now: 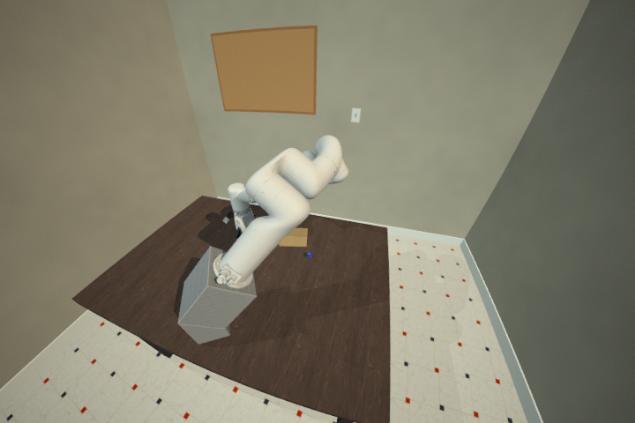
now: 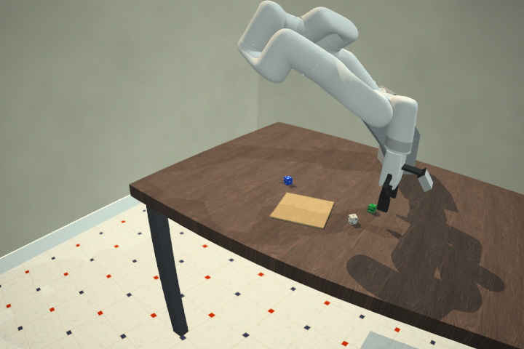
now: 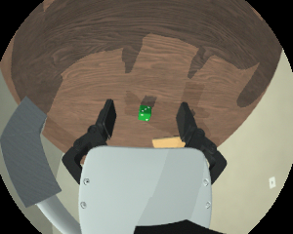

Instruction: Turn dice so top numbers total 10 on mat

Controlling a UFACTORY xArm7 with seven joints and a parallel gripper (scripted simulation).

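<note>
The green die is 40 mm to the right of my hand, 40 mm below it and 10 mm behind it. Also, from my hand: tan mat: 220 mm to the right, 60 mm ahead, 50 mm below; white die: 80 mm to the right, 70 mm ahead, 40 mm below; blue die: 310 mm to the right, 70 mm behind, 40 mm below.
</note>
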